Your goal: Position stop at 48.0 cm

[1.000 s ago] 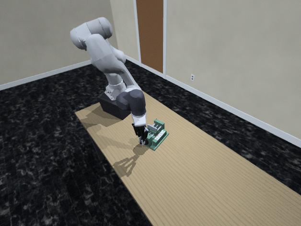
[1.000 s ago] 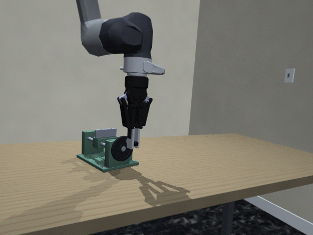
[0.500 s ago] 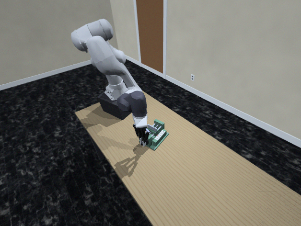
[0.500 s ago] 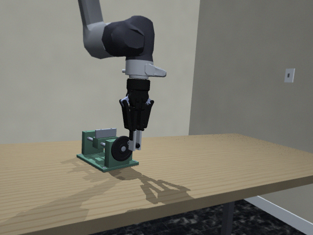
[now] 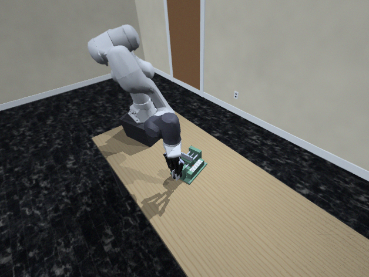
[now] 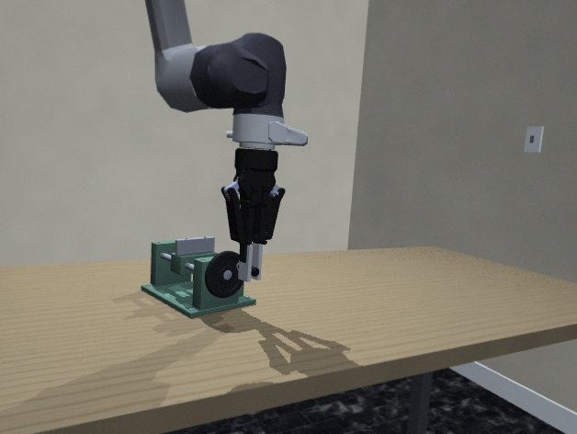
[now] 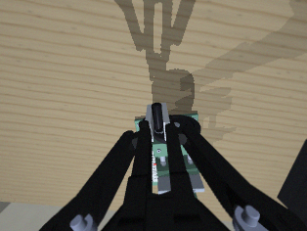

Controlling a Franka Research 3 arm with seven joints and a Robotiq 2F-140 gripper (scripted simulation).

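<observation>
Now: hand 2 cm to the right of the black handwheel, 2 cm above it and 1 cm past it. From my hand the other things lie so: stop block (14 cm to the left, 3 cm behind, 1 cm below).
</observation>
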